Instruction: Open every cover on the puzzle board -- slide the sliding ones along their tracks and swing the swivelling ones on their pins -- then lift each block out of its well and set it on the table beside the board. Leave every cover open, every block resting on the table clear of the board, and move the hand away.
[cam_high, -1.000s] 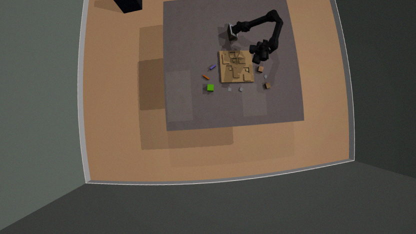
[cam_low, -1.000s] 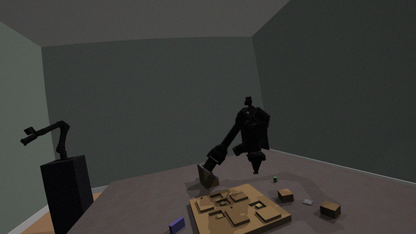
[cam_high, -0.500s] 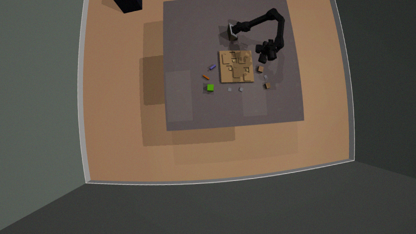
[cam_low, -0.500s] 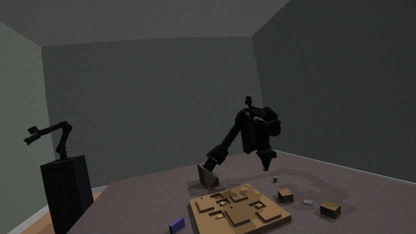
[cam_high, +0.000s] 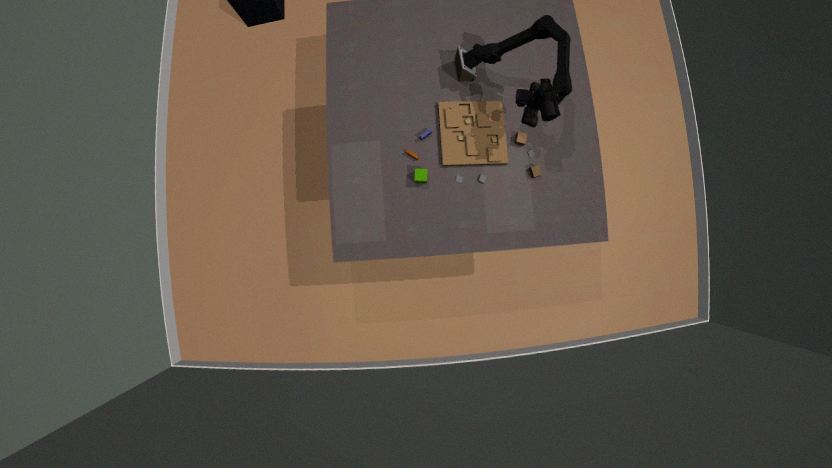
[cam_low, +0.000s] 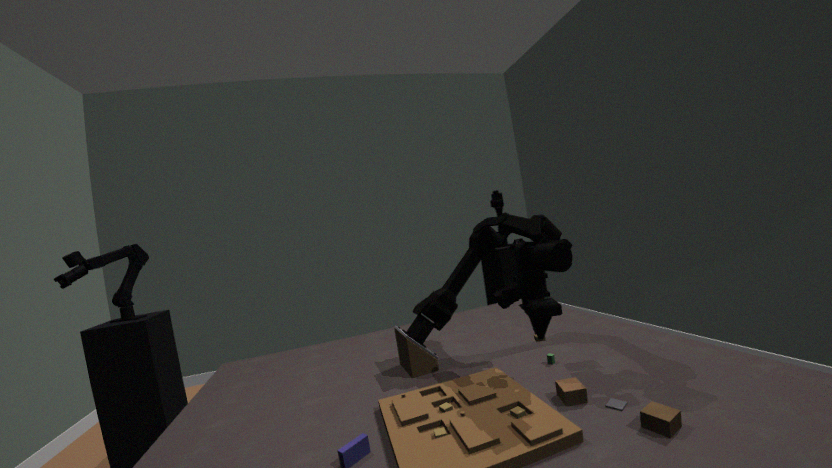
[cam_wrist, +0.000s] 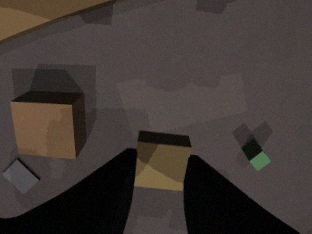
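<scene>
The tiny green piece is 90 mm below my gripper tip, 70 mm to the left of it and 60 mm behind it. Also, from my gripper tip: orange stick 510 mm to the right, 120 mm ahead, 90 mm below; then green cube 480 mm to the right, 220 mm ahead, 80 mm below; then purple piece 440 mm to the right, 90 mm below, 30 mm ahead.
</scene>
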